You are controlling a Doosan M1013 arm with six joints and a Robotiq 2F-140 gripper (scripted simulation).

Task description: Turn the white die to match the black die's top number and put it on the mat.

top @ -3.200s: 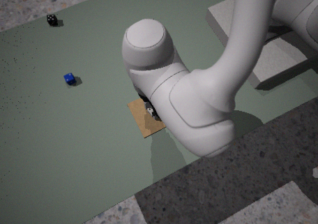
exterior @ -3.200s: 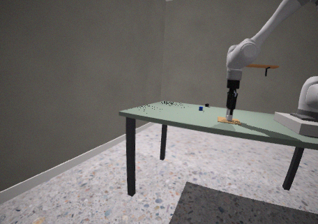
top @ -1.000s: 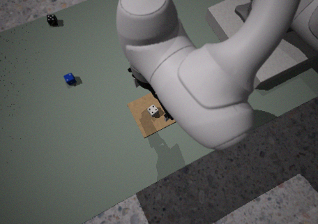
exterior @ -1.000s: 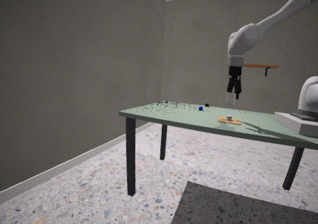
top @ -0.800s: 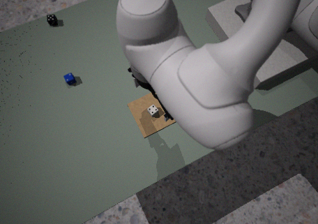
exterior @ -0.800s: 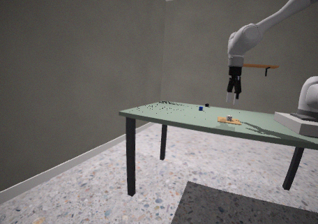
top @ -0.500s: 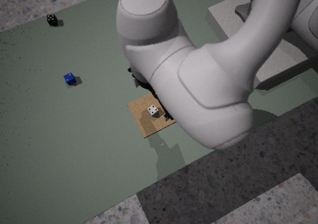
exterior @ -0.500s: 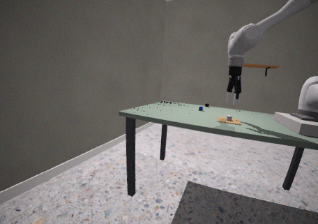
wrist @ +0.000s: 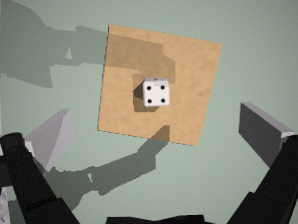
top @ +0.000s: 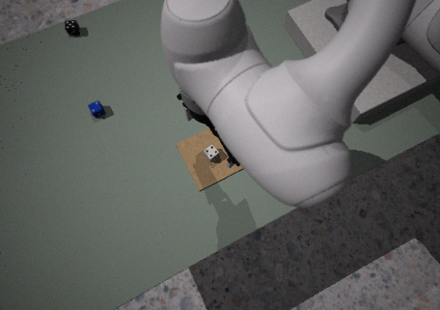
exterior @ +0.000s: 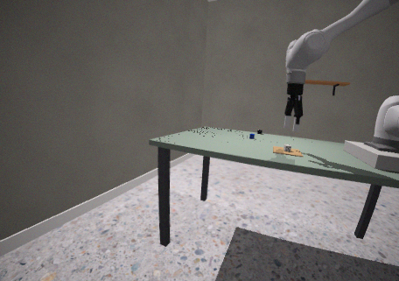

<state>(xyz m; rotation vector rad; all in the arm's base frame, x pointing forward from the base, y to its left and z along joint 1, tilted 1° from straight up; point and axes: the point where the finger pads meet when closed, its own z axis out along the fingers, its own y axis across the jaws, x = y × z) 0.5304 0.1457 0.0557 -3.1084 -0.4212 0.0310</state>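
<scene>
Now: the white die 10 cm below my hand. Also, from my hand: brown mat 12 cm below; blue die 23 cm ahead, 24 cm to the right, 11 cm below; black die 22 cm ahead, 51 cm to the right, 11 cm below.
</scene>
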